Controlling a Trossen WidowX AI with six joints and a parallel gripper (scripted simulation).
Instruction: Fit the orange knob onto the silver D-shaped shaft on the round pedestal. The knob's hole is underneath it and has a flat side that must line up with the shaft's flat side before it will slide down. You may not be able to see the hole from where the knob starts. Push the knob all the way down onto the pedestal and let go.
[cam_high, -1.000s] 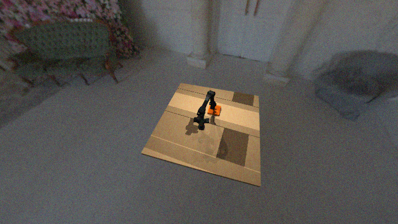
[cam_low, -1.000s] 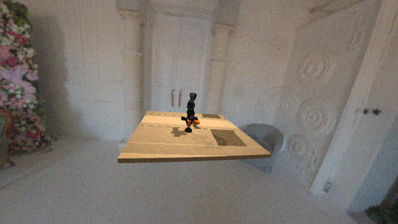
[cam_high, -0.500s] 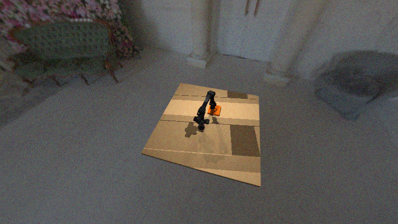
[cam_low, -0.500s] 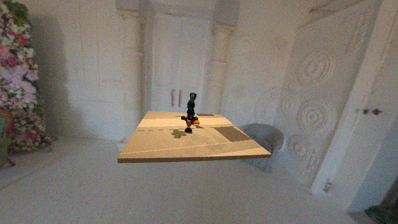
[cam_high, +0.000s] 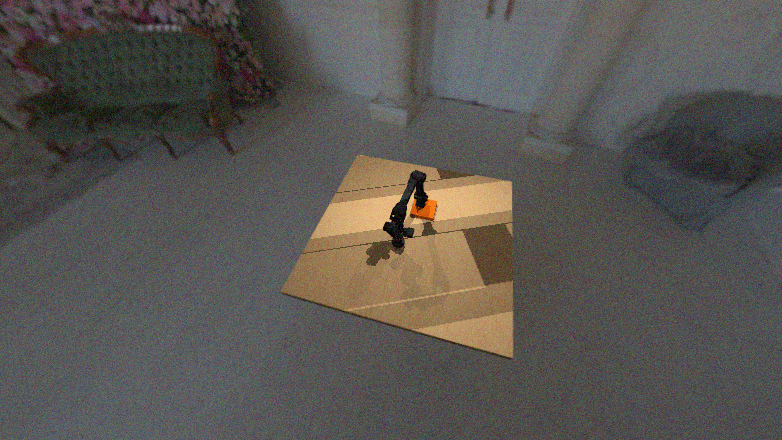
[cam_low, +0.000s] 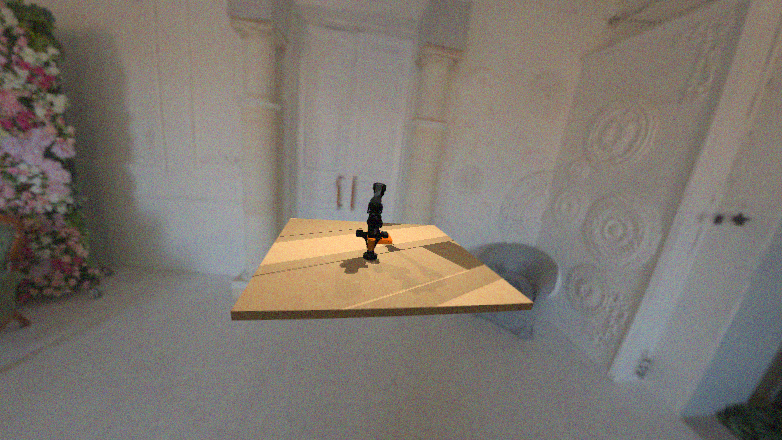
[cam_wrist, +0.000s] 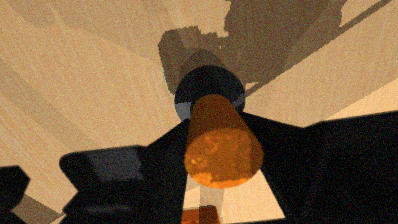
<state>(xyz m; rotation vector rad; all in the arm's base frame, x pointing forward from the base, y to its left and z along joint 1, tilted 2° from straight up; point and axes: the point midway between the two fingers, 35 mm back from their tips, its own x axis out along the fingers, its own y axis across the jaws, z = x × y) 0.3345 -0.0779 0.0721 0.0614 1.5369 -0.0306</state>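
The pedestal with D-shaped shaft is 30 mm below my gripper tip. Round my gripper tip: orange knob: 30 mm above.
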